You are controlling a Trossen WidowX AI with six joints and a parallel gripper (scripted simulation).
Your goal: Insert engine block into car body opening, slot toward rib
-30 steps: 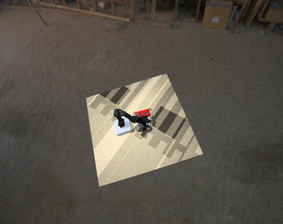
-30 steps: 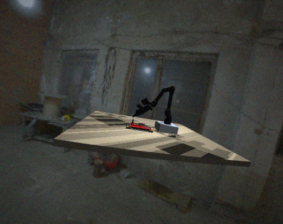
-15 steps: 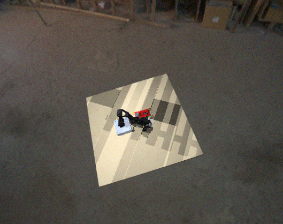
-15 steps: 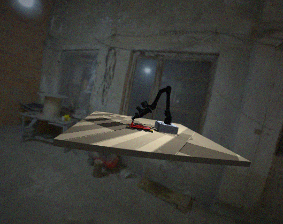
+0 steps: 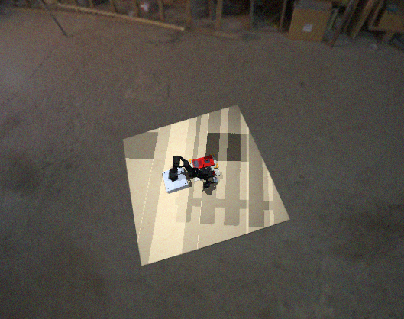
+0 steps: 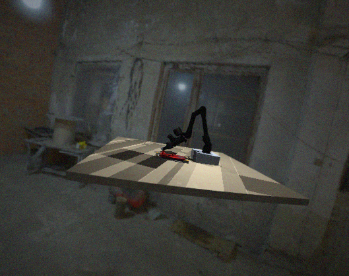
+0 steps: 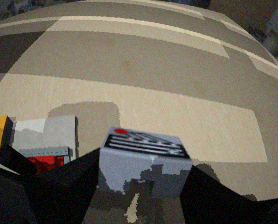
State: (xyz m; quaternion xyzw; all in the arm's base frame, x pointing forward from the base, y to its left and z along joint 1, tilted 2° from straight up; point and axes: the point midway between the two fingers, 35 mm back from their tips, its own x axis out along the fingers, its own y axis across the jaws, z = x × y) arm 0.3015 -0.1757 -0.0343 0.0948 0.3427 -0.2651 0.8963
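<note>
Now: the engine block 1 cm behind my gripper tip.
</note>
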